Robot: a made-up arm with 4 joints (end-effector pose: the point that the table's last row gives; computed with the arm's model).
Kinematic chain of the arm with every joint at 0, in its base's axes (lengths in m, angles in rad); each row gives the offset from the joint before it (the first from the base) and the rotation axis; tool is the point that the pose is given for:
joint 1: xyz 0 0 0.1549 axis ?
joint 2: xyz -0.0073 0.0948 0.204 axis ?
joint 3: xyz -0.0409 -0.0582 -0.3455 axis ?
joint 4: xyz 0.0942 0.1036 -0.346 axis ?
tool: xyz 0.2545 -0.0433 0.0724
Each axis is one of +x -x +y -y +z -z.
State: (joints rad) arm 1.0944 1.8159 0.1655 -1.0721
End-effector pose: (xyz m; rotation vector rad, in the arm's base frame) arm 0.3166 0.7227 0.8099 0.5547 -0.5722 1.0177
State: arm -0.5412 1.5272 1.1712 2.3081
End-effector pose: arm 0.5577 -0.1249 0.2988 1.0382 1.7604 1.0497
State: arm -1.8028 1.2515 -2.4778 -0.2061
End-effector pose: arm 0.0849 -0.5527 -0.1942 -1.1420 0.8656 0.4764
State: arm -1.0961 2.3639 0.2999 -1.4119
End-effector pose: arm 0.2685 -0.4494 1.1444 -0.2488 -0.9976 -0.9055
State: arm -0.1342 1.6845 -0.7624 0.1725
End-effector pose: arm 0.5841 0.2338 0.5812 -0.7138 -1.6984 0.5458
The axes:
joint 1: +z
joint 2: -y
joint 3: -z
joint 4: -y

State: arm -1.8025 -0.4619 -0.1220 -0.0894
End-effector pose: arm 0.1409 -0.0107 -0.3511 0.5012 0.3639 -1.6309
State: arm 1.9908 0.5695 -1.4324 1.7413
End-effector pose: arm -0.0837 0.1267 -0.0784 -2.0683 0.1891 -1.4730
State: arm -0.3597 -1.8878 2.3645 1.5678
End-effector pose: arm -0.3988 0.1262 0.5090 -2.2542 0.5655 0.1915
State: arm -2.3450 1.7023 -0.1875 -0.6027
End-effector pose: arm -0.3921 -0.6300 0.7449 -1.3189 -0.3162 -1.9750
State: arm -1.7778 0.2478 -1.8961 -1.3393
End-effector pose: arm 0.2125 -0.1007 -0.5770 -0.2832 1.3960 -0.0611
